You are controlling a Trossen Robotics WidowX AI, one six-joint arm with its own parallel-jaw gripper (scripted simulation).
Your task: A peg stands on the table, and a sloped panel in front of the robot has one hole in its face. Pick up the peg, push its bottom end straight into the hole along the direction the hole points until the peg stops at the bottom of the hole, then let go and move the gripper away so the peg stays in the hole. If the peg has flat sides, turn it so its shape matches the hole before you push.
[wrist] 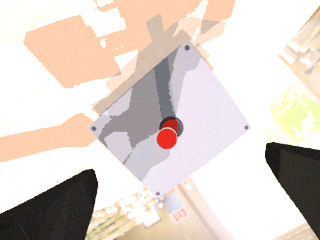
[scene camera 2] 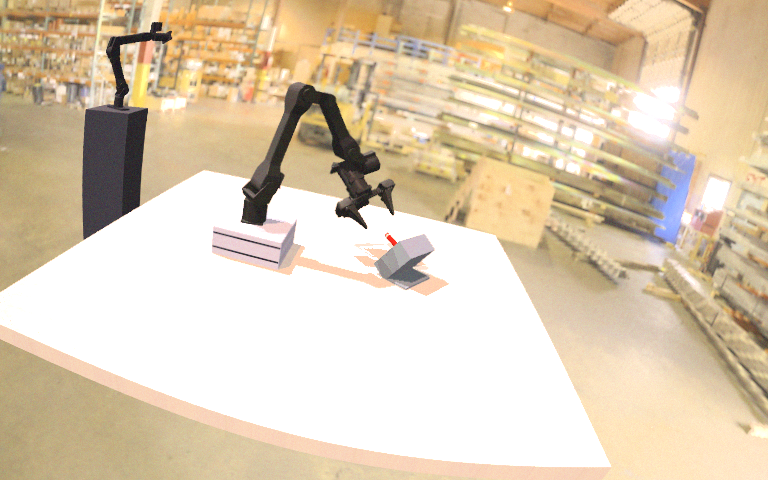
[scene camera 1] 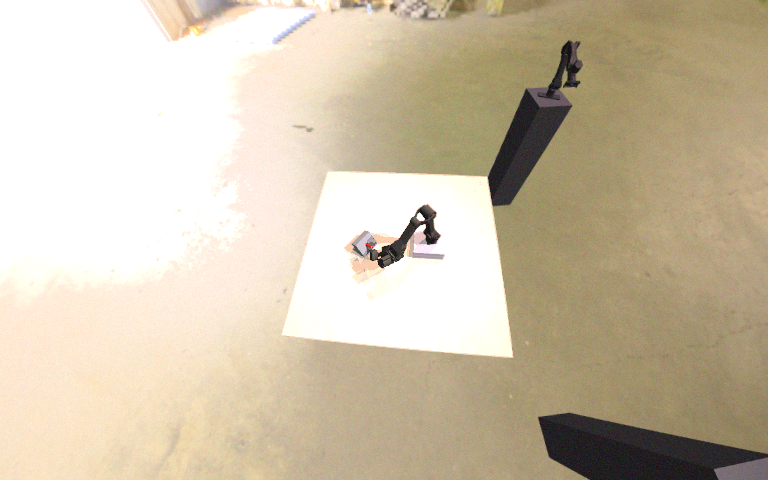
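Observation:
In the wrist view you'd see my gripper too; it's open and holds nothing. There's a grey sloped panel in view as well.

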